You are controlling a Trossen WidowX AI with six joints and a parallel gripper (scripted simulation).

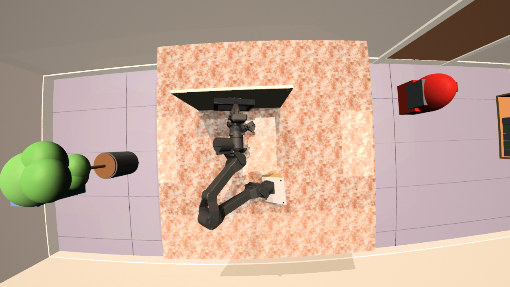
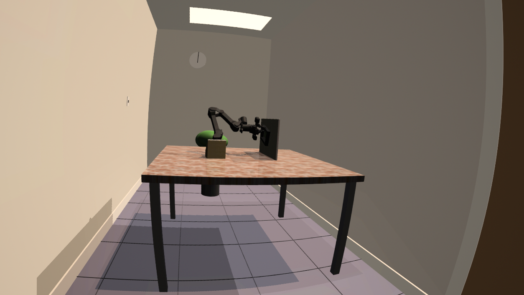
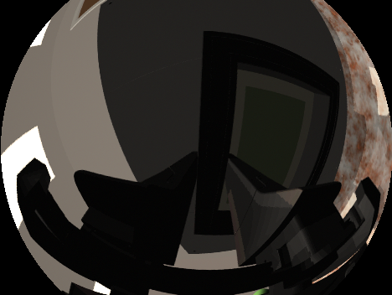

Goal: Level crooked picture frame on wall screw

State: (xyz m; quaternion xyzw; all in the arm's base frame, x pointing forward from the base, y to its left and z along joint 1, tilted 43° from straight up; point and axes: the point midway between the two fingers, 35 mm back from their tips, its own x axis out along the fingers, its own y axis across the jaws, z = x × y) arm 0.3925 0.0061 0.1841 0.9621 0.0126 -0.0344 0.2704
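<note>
The picture frame lies 5 cm below my gripper tip, 2 cm to the left of it and 1 cm ahead of it. Round my gripper tip: wall panel 7 cm below, 2 cm ahead.
</note>
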